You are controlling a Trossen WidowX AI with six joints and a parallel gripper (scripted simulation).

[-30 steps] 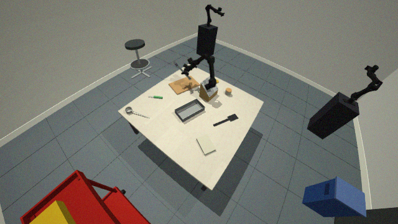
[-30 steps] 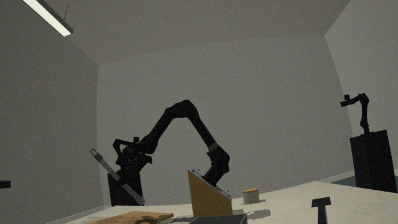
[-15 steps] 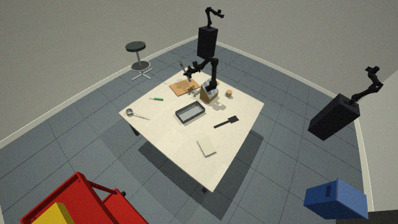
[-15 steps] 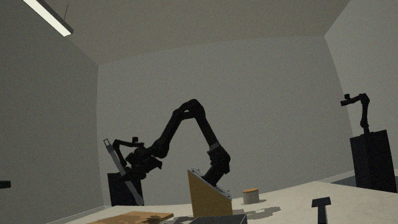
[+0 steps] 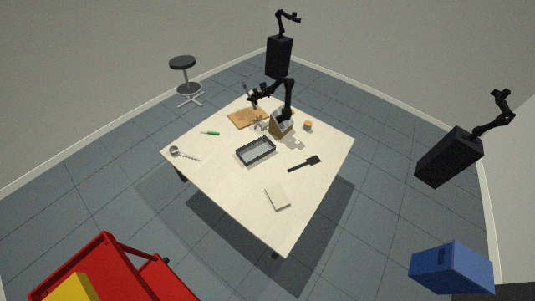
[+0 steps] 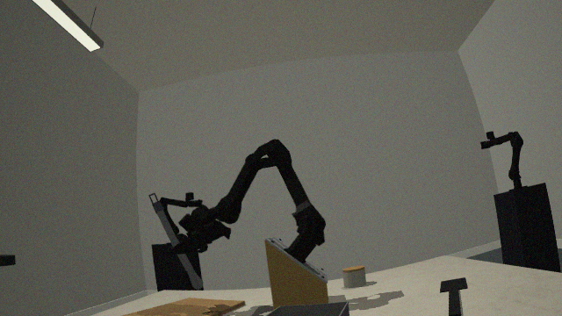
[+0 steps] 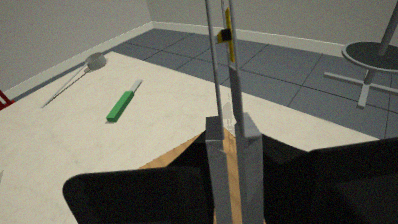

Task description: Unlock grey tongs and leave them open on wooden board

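Now: gripper tip 1 cm past the wooden board, 2 cm to the right of it and 19 cm above it. Also, from my gripper tip: small jar (31 cm behind, 53 cm to the left, 16 cm below); grey roasting tin (27 cm ahead, 40 cm to the left, 17 cm below); green-handled tool (42 cm ahead, 6 cm to the right, 19 cm below).
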